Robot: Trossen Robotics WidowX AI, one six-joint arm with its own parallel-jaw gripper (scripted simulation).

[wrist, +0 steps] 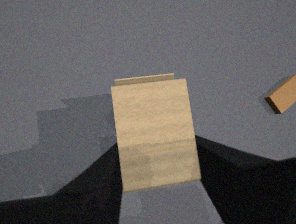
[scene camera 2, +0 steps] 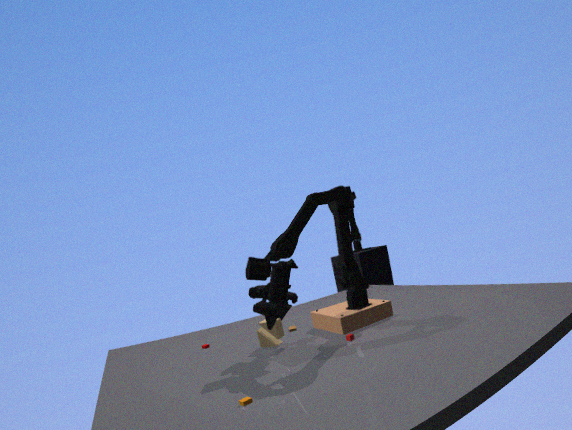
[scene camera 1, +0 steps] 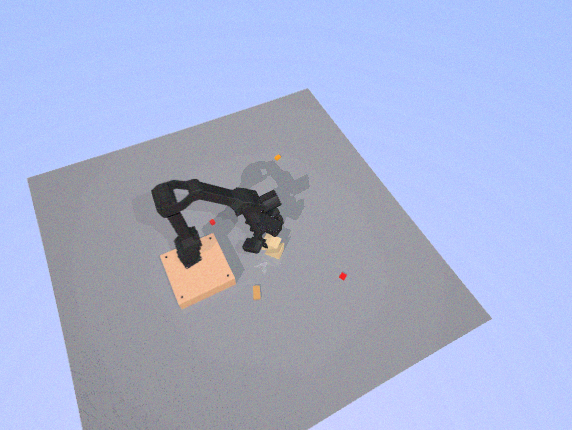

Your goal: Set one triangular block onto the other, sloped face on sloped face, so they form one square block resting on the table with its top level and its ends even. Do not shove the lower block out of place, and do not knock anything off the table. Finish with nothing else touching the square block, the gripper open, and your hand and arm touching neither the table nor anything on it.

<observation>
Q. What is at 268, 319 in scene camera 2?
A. My gripper.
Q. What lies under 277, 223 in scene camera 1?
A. My gripper.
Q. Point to a triangular block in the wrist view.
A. At 156, 142
</observation>
